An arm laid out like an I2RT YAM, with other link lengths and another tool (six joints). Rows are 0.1 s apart.
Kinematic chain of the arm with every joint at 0, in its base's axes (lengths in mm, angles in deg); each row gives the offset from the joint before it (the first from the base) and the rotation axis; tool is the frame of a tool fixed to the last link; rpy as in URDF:
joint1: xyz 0 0 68.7 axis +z
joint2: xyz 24.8 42 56.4 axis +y
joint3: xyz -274.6 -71.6 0 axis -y
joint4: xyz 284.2 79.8 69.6 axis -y
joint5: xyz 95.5 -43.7 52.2 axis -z
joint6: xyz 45.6 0 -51.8 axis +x
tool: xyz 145 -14 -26 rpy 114.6 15.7 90
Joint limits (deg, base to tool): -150..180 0..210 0..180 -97..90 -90..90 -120..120
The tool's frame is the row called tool.
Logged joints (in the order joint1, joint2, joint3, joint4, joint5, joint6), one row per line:
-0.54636 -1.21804 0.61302 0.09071 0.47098 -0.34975
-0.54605 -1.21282 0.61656 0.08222 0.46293 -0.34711
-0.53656 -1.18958 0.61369 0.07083 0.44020 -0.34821
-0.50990 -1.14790 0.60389 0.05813 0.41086 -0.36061
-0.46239 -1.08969 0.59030 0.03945 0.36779 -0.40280
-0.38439 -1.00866 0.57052 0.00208 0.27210 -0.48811
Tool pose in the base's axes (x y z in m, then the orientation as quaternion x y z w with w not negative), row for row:
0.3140 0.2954 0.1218 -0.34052 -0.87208 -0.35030 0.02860
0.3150 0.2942 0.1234 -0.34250 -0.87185 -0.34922 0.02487
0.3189 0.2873 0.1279 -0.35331 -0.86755 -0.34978 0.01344
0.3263 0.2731 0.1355 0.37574 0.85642 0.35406 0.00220
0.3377 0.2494 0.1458 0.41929 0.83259 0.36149 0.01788
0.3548 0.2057 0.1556 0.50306 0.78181 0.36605 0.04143
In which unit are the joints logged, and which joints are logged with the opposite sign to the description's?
The joints are logged in radians. Opposite sign: joint1, joint2, joint5, joint6.
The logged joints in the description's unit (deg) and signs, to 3 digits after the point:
31.304 69.789 35.123 5.197 -26.985 20.039
31.286 69.489 35.326 4.711 -26.524 19.888
30.743 68.158 35.162 4.058 -25.222 19.951
29.215 65.770 34.600 3.331 -23.541 20.661
26.493 62.435 33.822 2.260 -21.073 23.079
22.024 57.792 32.688 0.119 -15.590 27.967

